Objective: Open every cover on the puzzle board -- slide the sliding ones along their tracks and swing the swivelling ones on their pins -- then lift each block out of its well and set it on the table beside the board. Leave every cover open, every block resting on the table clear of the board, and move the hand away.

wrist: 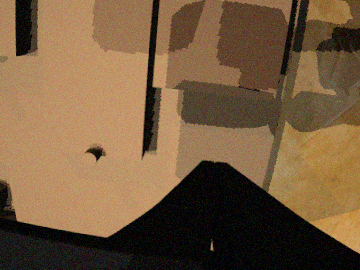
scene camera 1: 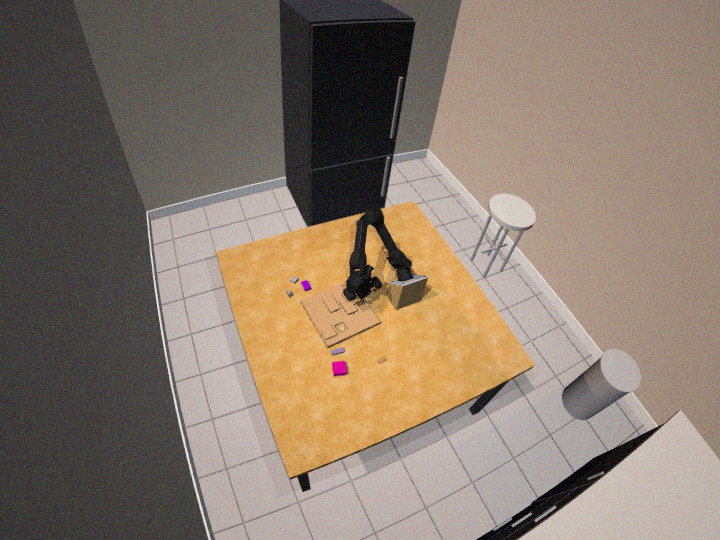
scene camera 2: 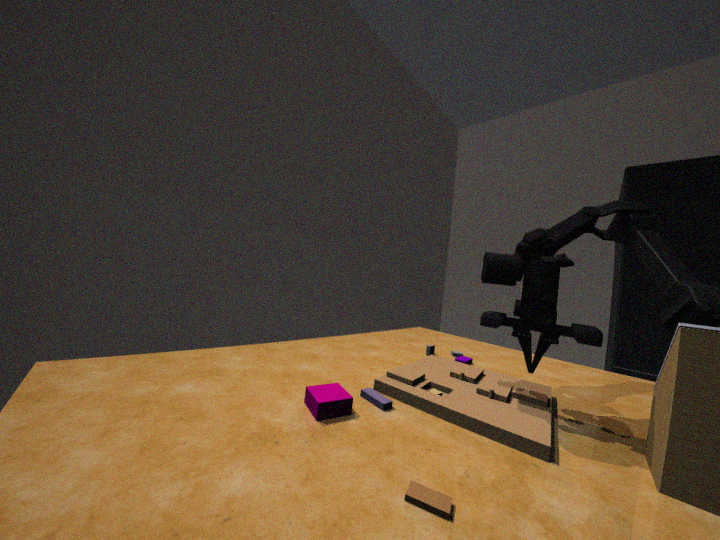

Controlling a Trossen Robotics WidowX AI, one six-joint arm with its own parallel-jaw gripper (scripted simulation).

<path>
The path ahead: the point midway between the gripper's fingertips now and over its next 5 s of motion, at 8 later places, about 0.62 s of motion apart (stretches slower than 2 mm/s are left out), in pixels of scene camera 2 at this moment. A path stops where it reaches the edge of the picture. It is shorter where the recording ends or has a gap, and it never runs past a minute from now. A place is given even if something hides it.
My gripper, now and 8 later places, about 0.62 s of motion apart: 530, 372; 528, 377; 526, 388; 526, 397; 527, 403; 526, 400; 526, 398; 527, 394; 528, 392
</path>
